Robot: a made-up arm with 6 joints. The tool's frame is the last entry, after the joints.
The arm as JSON. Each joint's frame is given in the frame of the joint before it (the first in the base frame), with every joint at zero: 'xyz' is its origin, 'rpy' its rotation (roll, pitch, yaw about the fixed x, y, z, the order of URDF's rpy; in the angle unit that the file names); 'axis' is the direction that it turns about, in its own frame. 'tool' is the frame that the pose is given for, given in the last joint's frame.
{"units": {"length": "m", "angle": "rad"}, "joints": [
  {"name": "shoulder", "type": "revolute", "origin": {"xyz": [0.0, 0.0, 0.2], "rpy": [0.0, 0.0, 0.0]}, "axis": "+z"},
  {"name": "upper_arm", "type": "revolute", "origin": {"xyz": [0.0, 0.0, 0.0], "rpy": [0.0, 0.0, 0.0]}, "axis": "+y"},
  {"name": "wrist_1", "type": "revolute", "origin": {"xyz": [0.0, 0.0, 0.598], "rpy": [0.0, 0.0, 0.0]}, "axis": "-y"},
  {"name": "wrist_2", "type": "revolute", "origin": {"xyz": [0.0, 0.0, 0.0], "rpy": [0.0, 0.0, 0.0]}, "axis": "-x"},
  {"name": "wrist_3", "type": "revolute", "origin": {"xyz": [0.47, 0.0, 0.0], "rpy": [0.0, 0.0, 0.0]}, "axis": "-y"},
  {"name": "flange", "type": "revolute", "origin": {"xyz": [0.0, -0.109, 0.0], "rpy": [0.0, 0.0, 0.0]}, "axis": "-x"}
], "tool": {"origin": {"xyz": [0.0, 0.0, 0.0], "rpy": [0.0, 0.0, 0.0]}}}
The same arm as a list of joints. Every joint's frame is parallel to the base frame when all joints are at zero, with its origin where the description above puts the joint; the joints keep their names.
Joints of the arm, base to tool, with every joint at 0 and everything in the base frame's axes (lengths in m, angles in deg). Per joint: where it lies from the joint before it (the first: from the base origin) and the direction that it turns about. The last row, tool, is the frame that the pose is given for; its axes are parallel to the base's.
shoulder: offset 0 0 0.2 axis +z
upper_arm: offset 0 0 0 axis +y
wrist_1: offset 0 0 0.598 axis -y
wrist_2: offset 0 0 0 axis -x
wrist_3: offset 0.47 0 0 axis -y
flange: offset 0 -0.109 0 axis -x
tool: offset 0 0 0

